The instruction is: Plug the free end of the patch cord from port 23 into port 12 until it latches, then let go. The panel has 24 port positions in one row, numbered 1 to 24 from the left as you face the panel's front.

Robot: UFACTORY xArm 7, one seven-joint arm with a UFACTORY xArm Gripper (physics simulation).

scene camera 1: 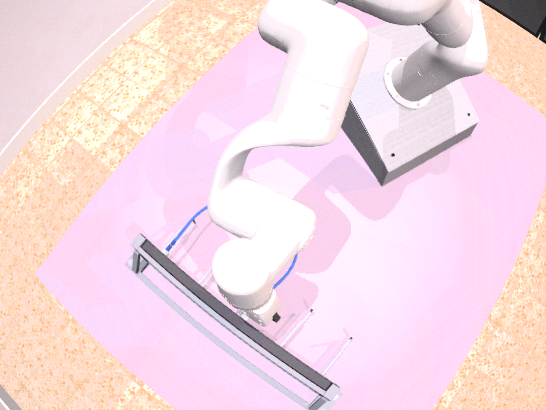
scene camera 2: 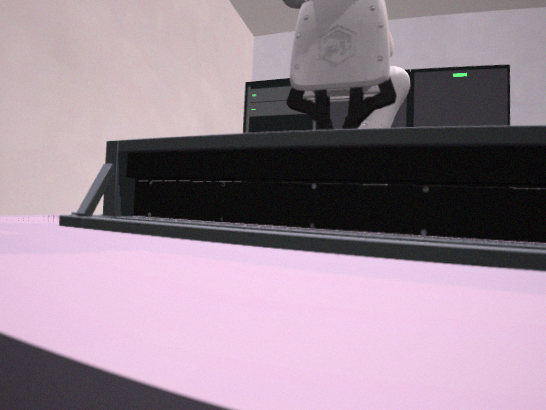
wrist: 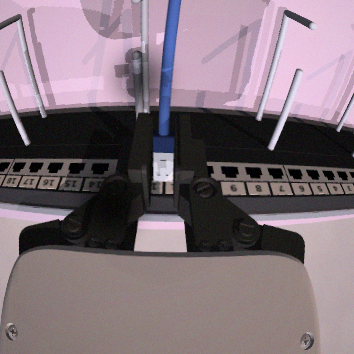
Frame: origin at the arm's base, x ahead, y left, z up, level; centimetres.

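Seen in the pictures: gripper, fingertip midpoint: (wrist: 163, 133); arm's base, origin of the base link: (scene camera 1: 407, 83).
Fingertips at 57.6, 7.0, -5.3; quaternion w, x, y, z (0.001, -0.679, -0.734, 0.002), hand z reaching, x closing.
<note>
Offsets run from my fingertips to a thing's top centre, as dx, dy, dz. "*": to the spot under its first point.
My gripper (scene camera 2: 338, 121) (wrist: 163, 133) is shut on the patch cord's free plug {+2.0, +0.2, +1.0} (wrist: 163, 162), a clear plug with a blue boot; the blue cord {* -3.3, -0.1, -0.4} (wrist: 168, 75) runs up from it. In the wrist view the plug is over the port row of the panel {+1.8, -1.7, +2.0} (scene camera 1: 200, 288) (scene camera 2: 300, 140) (wrist: 225, 145). Parts of two number labels show just below it, around the 12 and 11 positions, and the plug lines up near the border between them. The plug and fingers hide the port openings there; whether the plug tip enters a port cannot be told. The cord's other end {* +2.5, -19.5, -0.1} (scene camera 1: 171, 247) is at the panel's far left in scene camera 1.
White wire guides (wrist: 272, 65) (wrist: 286, 110) (scene camera 1: 297, 328) stand out from the panel on both sides of the gripper; another guide {* -1.6, -1.7, -6.4} (wrist: 145, 60) stands just left of the cord. The ports beside the fingers, such as 14 {* +4.1, -4.2, -0.6} (wrist: 100, 168) and 9 {* +3.5, +5.0, -0.6} (wrist: 230, 172), look unplugged. The arm's base (scene camera 1: 425, 135) stands behind.
</note>
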